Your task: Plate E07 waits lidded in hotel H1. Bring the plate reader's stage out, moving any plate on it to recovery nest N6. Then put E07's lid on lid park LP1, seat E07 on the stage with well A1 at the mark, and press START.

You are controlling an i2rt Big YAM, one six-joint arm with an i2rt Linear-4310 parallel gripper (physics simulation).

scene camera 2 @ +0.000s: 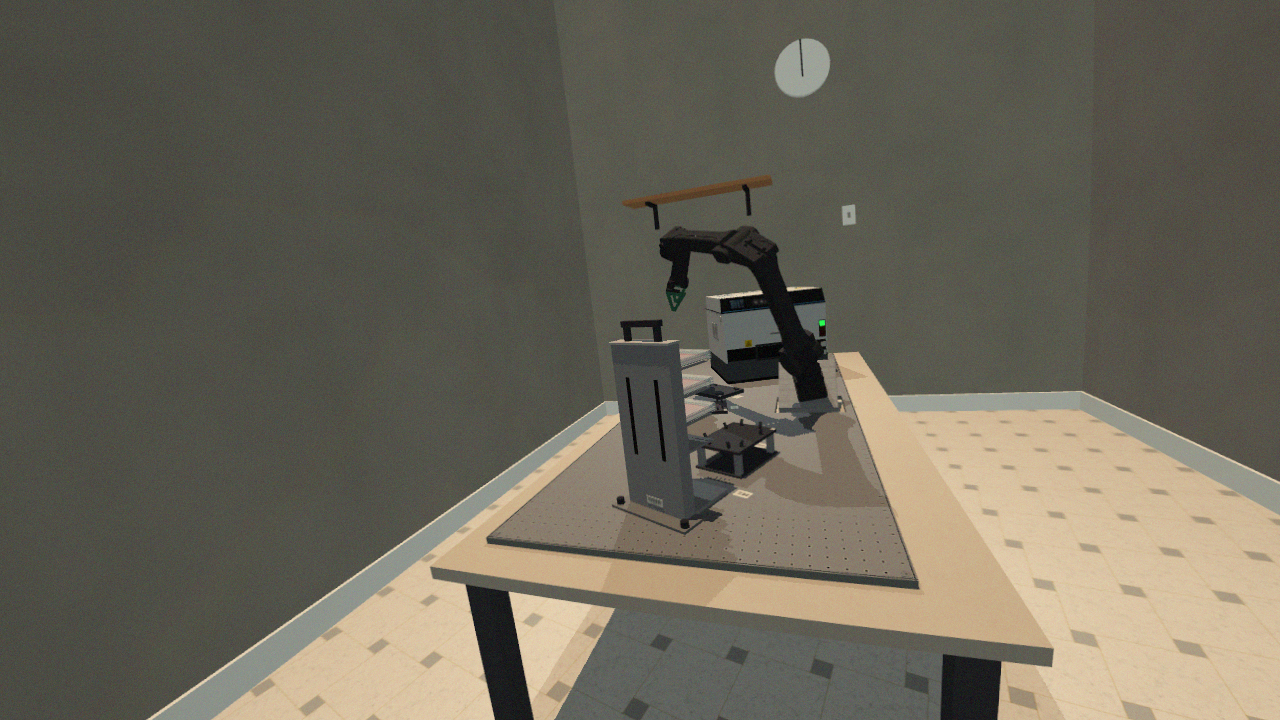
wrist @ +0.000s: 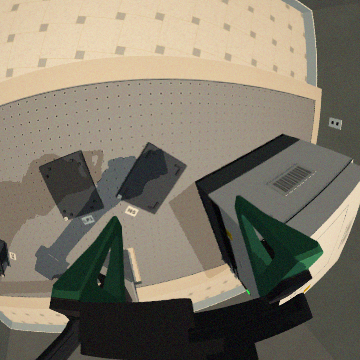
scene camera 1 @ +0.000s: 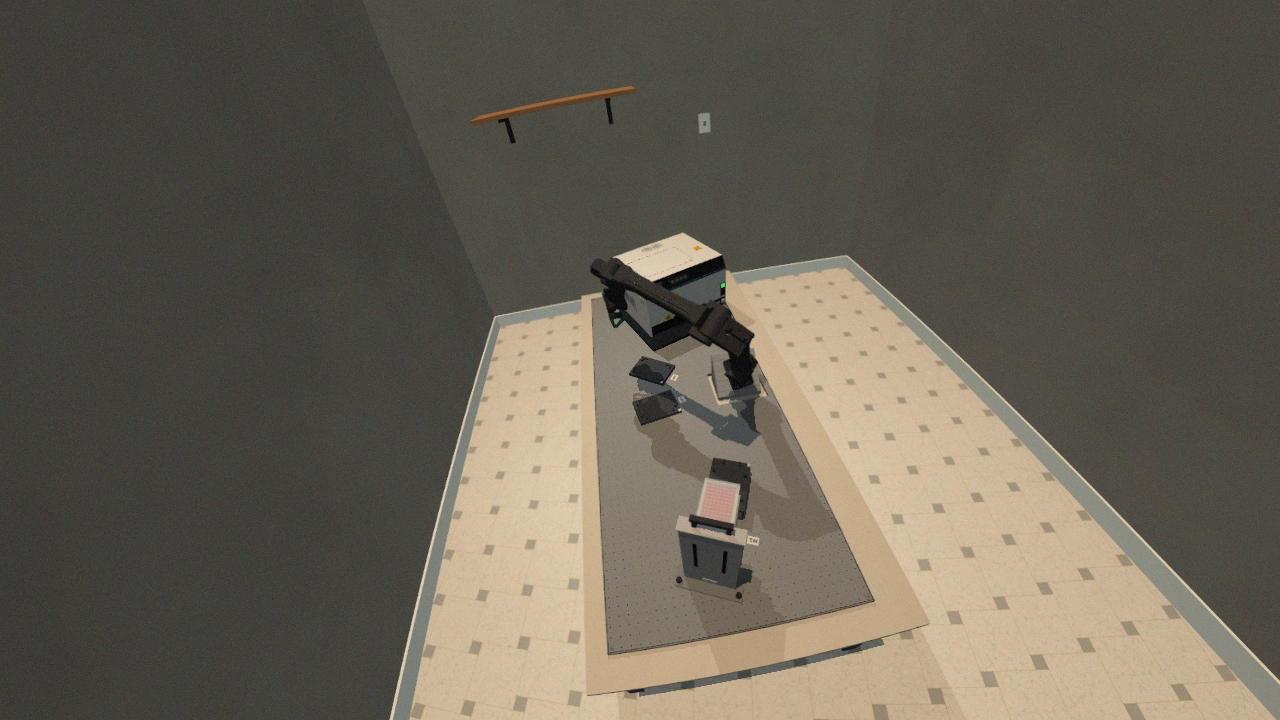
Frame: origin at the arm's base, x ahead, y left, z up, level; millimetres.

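Seen in the pictures: gripper, fingertip midpoint: [scene camera 2: 674, 306] [wrist: 176, 211] [scene camera 1: 612, 318]; arm's base, origin of the base link: [scene camera 2: 809, 383].
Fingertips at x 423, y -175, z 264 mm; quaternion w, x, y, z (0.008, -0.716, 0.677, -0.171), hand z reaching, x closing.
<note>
Offsets run from my fingertips to a thing's top centre.
My gripper [scene camera 1: 617, 317] [scene camera 2: 675, 301] [wrist: 176, 211] is open and empty, high beside the plate reader. The plate reader @(dy -368, dx -305, dz +4 mm) [scene camera 1: 662, 257] [scene camera 2: 732, 326] [wrist: 300, 172] is a white and black box with a green light; no stage is seen sticking out, though the arm covers part of its front. The dark recovery nest N6 @(dy -23, dx -119, dz -313 mm) [scene camera 1: 652, 368] [wrist: 150, 182] lies near it, bare. Lid park LP1 @(dy +184, dx -84, dz -311 mm) [scene camera 1: 657, 409] [wrist: 70, 185], also dark and bare, lies beside N6. Grey hotel H1 [scene camera 1: 711, 557] [scene camera 2: 650, 420] holds pink plates [scene camera 1: 718, 501] [scene camera 2: 696, 385] at several levels; which is E07 cannot be told.
A dark raised stand [scene camera 1: 732, 471] [scene camera 2: 739, 438] with pegs is close beside the hotel. The arm's base [scene camera 1: 713, 386] stands at the table's right side in scene camera 1. The arm [scene camera 1: 662, 295] [scene camera 2: 780, 295] reaches across the reader's front in that view.
</note>
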